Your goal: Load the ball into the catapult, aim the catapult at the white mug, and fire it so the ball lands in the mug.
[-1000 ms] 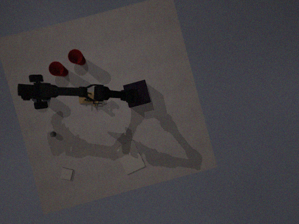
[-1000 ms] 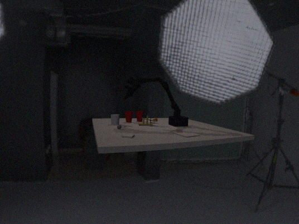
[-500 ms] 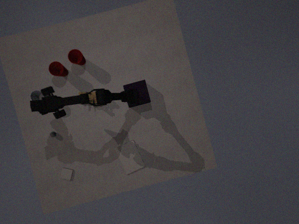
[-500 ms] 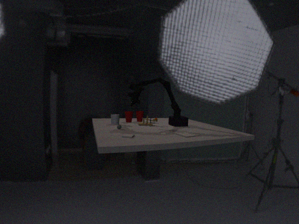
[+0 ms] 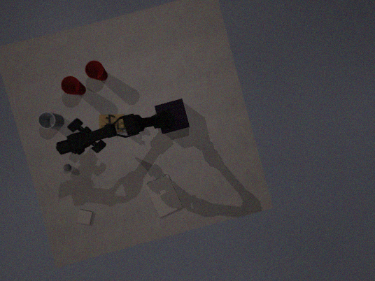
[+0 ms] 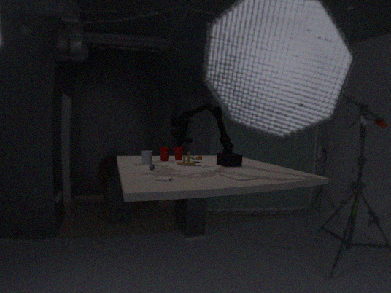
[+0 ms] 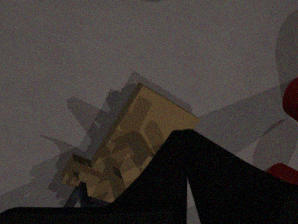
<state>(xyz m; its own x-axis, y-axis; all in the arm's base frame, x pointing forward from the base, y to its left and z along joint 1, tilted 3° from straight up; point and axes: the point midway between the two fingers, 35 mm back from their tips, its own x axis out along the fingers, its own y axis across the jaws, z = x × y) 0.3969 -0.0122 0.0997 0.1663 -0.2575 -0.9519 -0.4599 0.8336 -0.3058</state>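
My gripper tip is now 19 cm past the orange ball, 3 cm to the left of it and 8 cm above it. Round my gripper tip: white mug (23 cm ahead, 12 cm to the right, 12 cm below); wooden catapult (12 cm behind, 2 cm to the right, 9 cm below); small grey ball (22 cm ahead, 16 cm to the left, 12 cm below).
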